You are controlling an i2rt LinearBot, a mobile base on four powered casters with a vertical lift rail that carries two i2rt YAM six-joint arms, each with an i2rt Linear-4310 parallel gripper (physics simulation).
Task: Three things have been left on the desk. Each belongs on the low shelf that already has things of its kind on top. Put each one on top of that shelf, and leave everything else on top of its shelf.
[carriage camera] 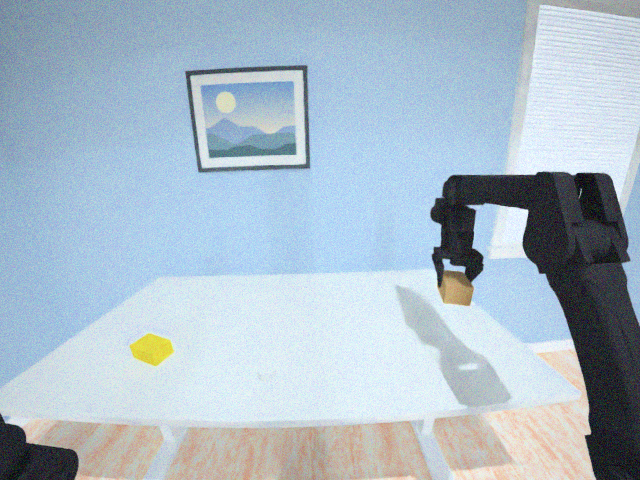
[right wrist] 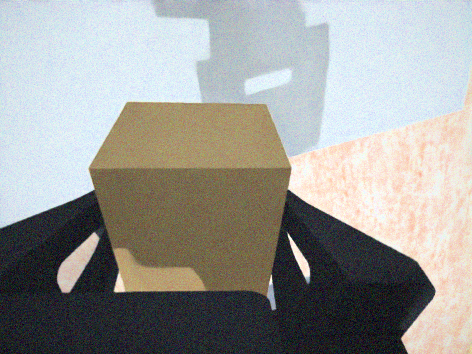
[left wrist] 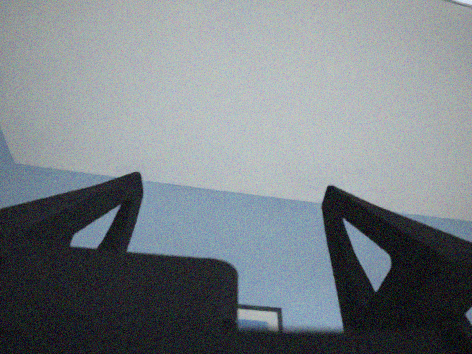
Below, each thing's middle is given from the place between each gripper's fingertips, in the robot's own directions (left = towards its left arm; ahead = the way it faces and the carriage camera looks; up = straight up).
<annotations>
Now: the framed picture (carriage camera: 251, 118) 600 mm ahead of my right hand, 670 mm to the left of it and 540 mm above it.
Right now the framed picture is 1000 mm ahead of my left hand, 230 mm above it and 10 mm to the left of it.
</annotations>
